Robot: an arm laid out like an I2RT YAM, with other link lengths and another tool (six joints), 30 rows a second.
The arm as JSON. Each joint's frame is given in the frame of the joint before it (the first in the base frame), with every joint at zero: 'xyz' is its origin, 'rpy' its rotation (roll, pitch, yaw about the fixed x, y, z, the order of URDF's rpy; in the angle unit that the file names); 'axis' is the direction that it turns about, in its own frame. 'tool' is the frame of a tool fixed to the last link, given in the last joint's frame.
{
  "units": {
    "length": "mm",
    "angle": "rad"
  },
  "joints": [
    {
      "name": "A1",
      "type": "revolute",
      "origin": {
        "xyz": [
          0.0,
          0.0,
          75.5
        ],
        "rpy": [
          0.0,
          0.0,
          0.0
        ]
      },
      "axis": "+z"
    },
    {
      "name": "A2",
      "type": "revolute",
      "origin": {
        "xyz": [
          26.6,
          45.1,
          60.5
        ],
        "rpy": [
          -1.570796,
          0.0,
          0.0
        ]
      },
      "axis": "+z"
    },
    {
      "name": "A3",
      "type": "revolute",
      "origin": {
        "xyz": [
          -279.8,
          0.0,
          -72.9
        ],
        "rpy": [
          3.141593,
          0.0,
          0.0
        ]
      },
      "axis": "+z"
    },
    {
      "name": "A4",
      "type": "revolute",
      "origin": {
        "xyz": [
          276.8,
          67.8,
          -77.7
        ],
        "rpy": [
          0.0,
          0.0,
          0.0
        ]
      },
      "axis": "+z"
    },
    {
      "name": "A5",
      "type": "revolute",
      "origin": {
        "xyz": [
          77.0,
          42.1,
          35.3
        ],
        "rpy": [
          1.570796,
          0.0,
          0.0
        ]
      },
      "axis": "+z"
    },
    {
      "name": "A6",
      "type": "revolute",
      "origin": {
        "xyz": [
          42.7,
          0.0,
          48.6
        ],
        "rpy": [
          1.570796,
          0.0,
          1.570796
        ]
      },
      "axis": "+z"
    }
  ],
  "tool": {
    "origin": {
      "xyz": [
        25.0,
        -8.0,
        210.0
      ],
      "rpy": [
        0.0,
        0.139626,
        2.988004
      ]
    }
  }
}
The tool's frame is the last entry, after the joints.
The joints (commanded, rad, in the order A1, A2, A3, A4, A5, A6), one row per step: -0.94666 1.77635 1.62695 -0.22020 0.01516 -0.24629; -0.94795 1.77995 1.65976 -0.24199 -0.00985 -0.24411; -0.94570 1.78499 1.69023 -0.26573 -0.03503 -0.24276; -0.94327 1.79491 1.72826 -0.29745 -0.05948 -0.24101; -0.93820 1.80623 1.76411 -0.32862 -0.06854 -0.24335; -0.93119 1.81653 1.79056 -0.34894 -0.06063 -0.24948; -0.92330 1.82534 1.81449 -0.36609 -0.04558 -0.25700; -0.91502 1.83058 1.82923 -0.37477 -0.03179 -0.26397; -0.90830 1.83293 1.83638 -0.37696 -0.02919 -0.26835; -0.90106 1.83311 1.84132 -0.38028 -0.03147 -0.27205; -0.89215 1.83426 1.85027 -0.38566 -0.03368 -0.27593; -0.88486 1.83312 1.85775 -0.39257 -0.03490 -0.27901; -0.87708 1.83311 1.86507 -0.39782 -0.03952 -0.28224; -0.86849 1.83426 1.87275 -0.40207 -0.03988 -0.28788; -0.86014 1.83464 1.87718 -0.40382 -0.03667 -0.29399; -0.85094 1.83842 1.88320 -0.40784 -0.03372 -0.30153; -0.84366 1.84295 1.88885 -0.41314 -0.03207 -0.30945; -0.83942 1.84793 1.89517 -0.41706 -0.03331 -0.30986; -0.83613 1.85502 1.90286 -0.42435 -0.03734 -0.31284
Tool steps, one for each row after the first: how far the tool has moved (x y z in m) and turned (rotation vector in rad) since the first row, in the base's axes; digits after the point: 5 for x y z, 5 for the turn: 0.00524 0.00199 0.01012 0.00038 -0.01325 0.02128; 0.01221 0.00579 0.01736 0.00505 -0.02252 0.04658; 0.01929 0.00936 0.02341 0.01421 -0.02884 0.07117; 0.02460 0.01190 0.02753 0.02040 -0.02600 0.08543; 0.02769 0.01254 0.03019 0.01875 -0.01676 0.08723; 0.02970 0.01268 0.03336 0.01301 -0.00554 0.08382; 0.03197 0.01345 0.03609 0.00549 0.00330 0.08180; 0.03551 0.01543 0.03816 0.00033 0.00582 0.08769; 0.03987 0.01894 0.03997 -0.00249 0.00704 0.09839; 0.04517 0.02308 0.04286 -0.00624 0.00782 0.11076; 0.04887 0.02702 0.04591 -0.00918 0.00869 0.12028; 0.05375 0.03139 0.04862 -0.01182 0.00843 0.13352; 0.05844 0.03523 0.05115 -0.01692 0.01104 0.14445; 0.06226 0.03846 0.05308 -0.02307 0.01499 0.15196; 0.06697 0.04169 0.05303 -0.02675 0.02230 0.16112; 0.07095 0.04427 0.05186 -0.02850 0.03093 0.16978; 0.07400 0.04571 0.05105 -0.02650 0.03235 0.17538; 0.07726 0.04707 0.04863 -0.02215 0.03725 0.18364
